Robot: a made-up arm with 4 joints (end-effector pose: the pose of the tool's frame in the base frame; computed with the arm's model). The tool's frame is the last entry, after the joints.
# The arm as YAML. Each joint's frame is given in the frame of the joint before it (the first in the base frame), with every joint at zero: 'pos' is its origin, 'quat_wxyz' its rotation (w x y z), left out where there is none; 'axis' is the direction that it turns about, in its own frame. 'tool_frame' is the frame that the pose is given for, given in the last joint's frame.
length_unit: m
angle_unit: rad
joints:
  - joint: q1
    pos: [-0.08, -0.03, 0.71]
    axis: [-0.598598, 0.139, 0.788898]
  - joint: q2
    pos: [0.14, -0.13, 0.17]
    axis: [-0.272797, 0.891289, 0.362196]
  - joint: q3
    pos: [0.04, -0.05, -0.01]
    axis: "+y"
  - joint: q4
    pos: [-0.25, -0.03, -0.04]
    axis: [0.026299, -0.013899, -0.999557]
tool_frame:
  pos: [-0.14, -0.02, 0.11]
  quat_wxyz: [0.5, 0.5, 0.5, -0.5]
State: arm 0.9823 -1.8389 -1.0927 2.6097
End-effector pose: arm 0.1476 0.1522 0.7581 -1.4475 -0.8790 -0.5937
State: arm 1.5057 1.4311 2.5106 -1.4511
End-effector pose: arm 0.2937 0.1602 0.5430 0.0649 0.0220 1.8713
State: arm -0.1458 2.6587 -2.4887 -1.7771
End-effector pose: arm -0.0237 -0.4924 0.7725 -0.2222 1.3594 1.0858
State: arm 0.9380 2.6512 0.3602 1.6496
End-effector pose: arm 0.0573 0.2879 0.7776 -1.5283 -0.9363 -1.0117
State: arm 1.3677 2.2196 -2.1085 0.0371
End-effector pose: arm 0.2550 -0.1116 1.0979 -0.7183 1.6443 -0.4410
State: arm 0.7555 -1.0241 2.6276 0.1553
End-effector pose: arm 0.3336 0.0425 1.2549 -0.6961 1.8281 -2.3580
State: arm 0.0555 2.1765 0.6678 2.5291
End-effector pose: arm 0.1474 -0.0251 0.8616 -0.5834 -0.9942 -1.4813
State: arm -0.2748 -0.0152 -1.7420 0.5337
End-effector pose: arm 0.0775 -0.1836 0.4632 2.2270 -0.3887 0.1121
